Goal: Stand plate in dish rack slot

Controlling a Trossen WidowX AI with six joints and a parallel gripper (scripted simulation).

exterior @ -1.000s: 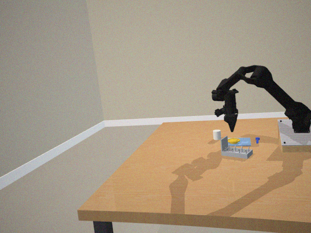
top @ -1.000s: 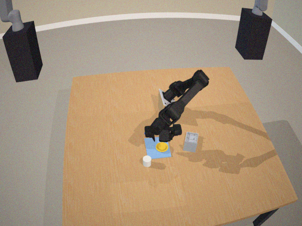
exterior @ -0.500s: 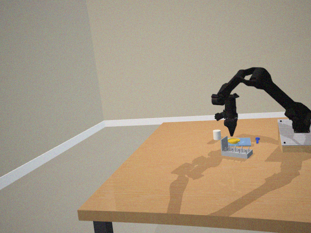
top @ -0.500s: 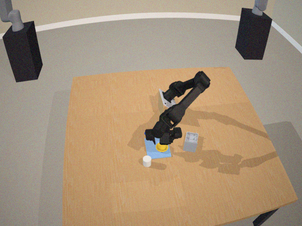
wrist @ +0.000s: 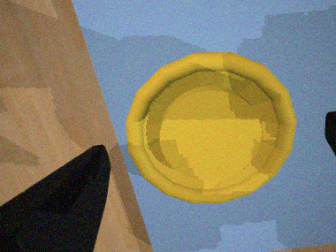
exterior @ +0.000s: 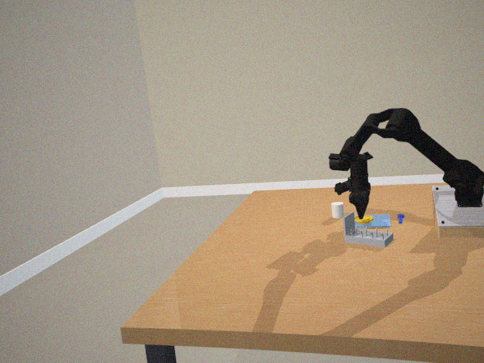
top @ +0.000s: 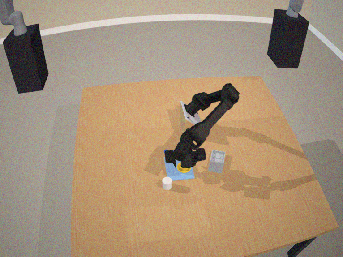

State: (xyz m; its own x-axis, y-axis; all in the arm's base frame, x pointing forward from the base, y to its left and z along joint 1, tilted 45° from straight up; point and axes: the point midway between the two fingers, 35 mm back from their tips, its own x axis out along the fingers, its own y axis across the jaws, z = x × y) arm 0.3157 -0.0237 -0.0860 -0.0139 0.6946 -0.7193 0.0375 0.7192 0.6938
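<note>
The yellow plate lies 1 cm below my gripper tip. Round my gripper tip: white cup: 10 cm to the right, 9 cm ahead, 1 cm below; then light blue mat: 3 cm below, 2 cm to the right, 2 cm behind; then blue spoon: 13 cm behind, 5 cm to the right, 3 cm below.
</note>
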